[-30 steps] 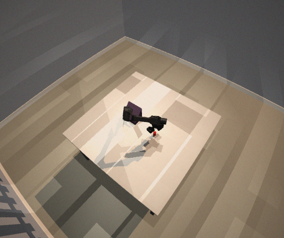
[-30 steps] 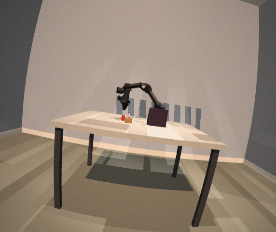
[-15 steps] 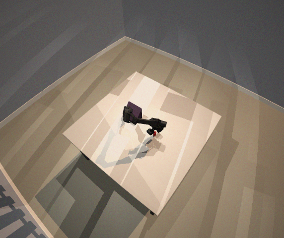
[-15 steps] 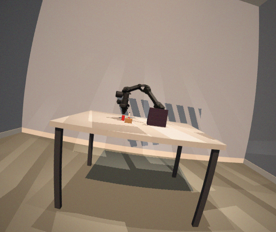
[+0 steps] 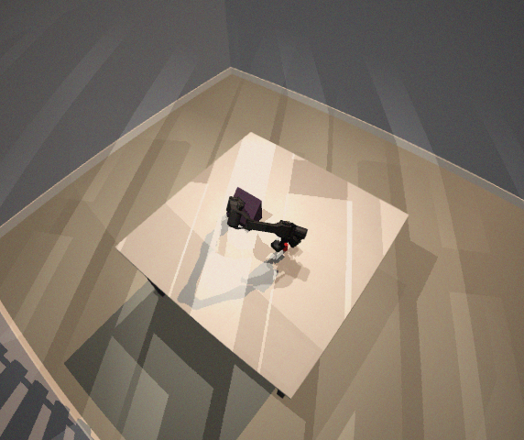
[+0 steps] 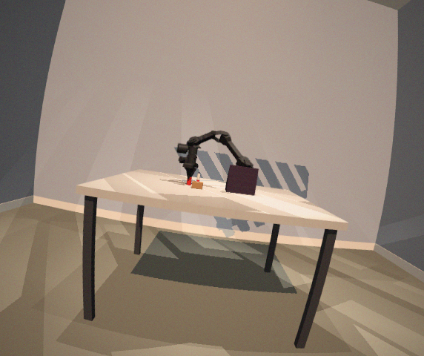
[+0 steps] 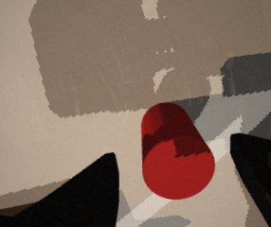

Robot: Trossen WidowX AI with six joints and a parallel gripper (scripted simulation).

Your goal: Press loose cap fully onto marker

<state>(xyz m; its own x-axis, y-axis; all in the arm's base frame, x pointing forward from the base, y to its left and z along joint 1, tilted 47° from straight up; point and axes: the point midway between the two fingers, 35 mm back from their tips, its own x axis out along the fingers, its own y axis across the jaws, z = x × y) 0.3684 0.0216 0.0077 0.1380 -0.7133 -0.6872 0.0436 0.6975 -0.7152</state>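
Right now my gripper tip is 10 mm above the red cap. From my gripper tip the other things lie so: holder block 110 mm to the left, 80 mm behind, 20 mm below.
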